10 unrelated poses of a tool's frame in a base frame.
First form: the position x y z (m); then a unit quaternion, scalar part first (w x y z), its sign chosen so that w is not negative.
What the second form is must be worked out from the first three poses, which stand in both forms.
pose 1, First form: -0.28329 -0.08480 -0.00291 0.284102 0.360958 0.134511 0.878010
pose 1, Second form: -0.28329 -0.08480 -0.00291 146.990 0.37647 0.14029 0.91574
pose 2, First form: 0.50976 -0.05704 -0.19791 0.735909 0.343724 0.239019 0.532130
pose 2, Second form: 0.50976 -0.05704 -0.19791 85.232 0.50766 0.35301 0.78592
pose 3, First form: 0.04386 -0.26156 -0.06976 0.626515 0.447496 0.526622 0.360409
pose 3, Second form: 0.04386 -0.26156 -0.06976 102.413 0.57415 0.67567 0.46241
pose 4, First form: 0.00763 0.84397 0.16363 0.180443 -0.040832 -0.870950 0.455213
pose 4, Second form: 0.00763 0.84397 0.16363 159.209 -0.04151 -0.88548 0.46281
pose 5, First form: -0.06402 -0.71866 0.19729 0.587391 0.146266 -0.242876 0.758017
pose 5, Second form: -0.06402 -0.71866 0.19729 108.056 0.18073 -0.30010 0.93663
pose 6, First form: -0.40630 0.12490 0.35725 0.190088 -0.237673 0.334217 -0.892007
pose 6, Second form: -0.40630 0.12490 0.35725 158.084 -0.24209 0.34042 -0.90857
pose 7, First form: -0.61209 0.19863 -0.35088 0.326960 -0.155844 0.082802 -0.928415
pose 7, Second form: -0.61209 0.19863 -0.35088 141.831 -0.16491 0.08762 -0.98241
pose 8, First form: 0.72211 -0.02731 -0.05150 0.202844 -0.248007 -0.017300 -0.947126
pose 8, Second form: 0.72211 -0.02731 -0.05150 156.593 -0.25327 -0.01767 -0.96723
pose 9, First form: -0.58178 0.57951 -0.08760 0.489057 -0.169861 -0.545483 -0.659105
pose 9, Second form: -0.58178 0.57951 -0.08760 121.443 -0.19474 -0.62537 -0.75564
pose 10, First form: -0.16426 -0.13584 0.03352 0.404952 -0.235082 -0.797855 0.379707
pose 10, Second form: -0.16426 -0.13584 0.03352 132.224 -0.25711 -0.87260 0.41528
